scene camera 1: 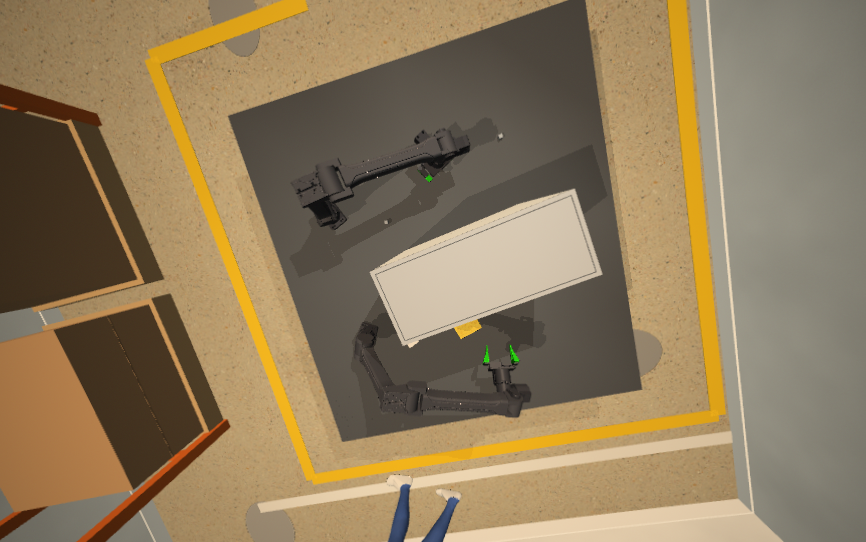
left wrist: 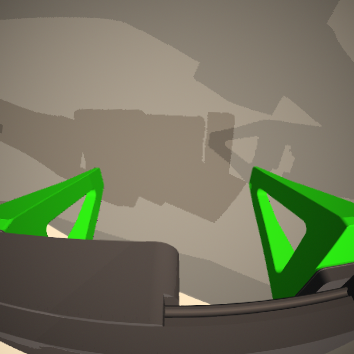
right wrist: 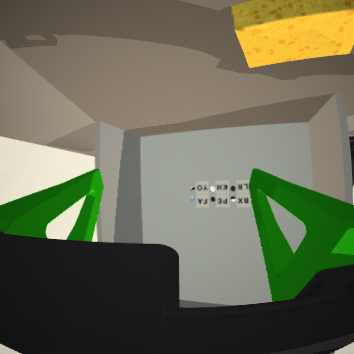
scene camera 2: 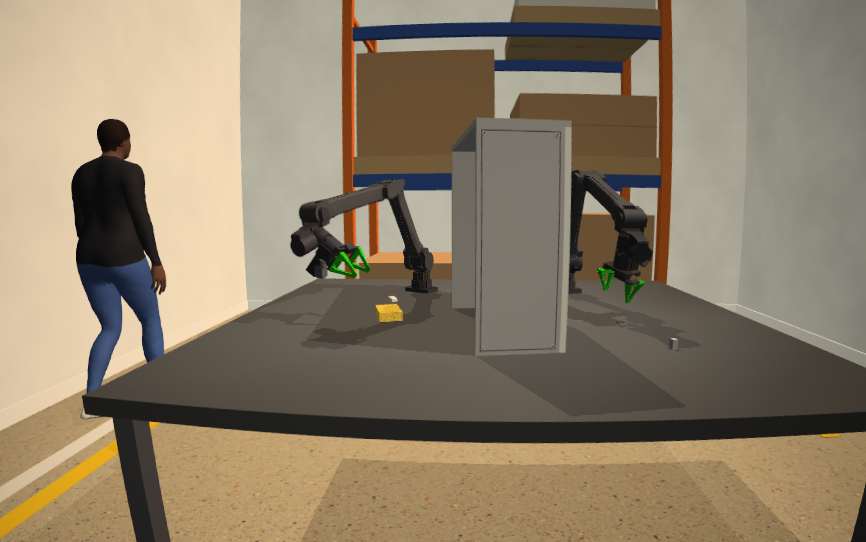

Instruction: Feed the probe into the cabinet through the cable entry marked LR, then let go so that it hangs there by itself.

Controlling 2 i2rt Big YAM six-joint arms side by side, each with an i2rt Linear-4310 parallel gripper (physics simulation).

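Where they show: left gripper, between the fingertips: (scene camera 1: 432, 169) (left wrist: 175, 175) (scene camera 2: 616, 296); right gripper, between the fingertips: (scene camera 1: 498, 345) (right wrist: 175, 176) (scene camera 2: 362, 273); left arm's base, origin of its link: (scene camera 1: 332, 214) (right wrist: 350, 138); right arm's base, origin of its link: (scene camera 1: 367, 334) (scene camera 2: 421, 290).
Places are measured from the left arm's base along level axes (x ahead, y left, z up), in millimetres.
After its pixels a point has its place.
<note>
The cabinet (scene camera 1: 485, 268) @[x 429, y -506, z 559 mm] (scene camera 2: 520, 242) @[x 681, y -588, z 272 mm] (right wrist: 165, 165) stands upright between the arms. In the right wrist view its open side shows a panel with two rows of small cable entries, labels upside down. The entry beside the LR label (right wrist: 243, 186) @[x 374, y -402, z 176 mm] looks dark; whether anything is in it cannot be told. The probe does not show clearly in any view. My left gripper (scene camera 1: 428, 178) @[x 490, y -136, z 78 mm] (scene camera 2: 617, 295) @[x 490, y -136, z 78 mm] (left wrist: 175, 175) @[x 490, y -136, z 78 mm] is open, above the table on the cabinet's far side from the right arm. My right gripper (scene camera 1: 499, 347) @[x 282, y -893, z 159 mm] (scene camera 2: 362, 273) @[x 282, y -893, z 159 mm] (right wrist: 175, 176) @[x 282, y -893, z 159 mm] is open and empty, facing the cabinet's open side.
A yellow sponge (scene camera 1: 468, 329) @[x 195, y -810, z 31 mm] (scene camera 2: 388, 313) @[x 253, y -812, z 26 mm] (right wrist: 295, 37) @[x 201, y -806, z 31 mm] lies before the cabinet's open side, near a small white block (scene camera 2: 392, 299) @[x -55, y -728, z 7 mm]. Small cubes (scene camera 1: 500, 136) @[x 794, y -194, z 26 mm] (scene camera 1: 387, 221) @[x 194, y -182, z 24 mm] lie on the left arm's side of the dark table (scene camera 1: 542, 63) @[x 1085, y -67, z 0 mm] (scene camera 2: 383, 389) @[x 794, y -944, z 0 mm].
</note>
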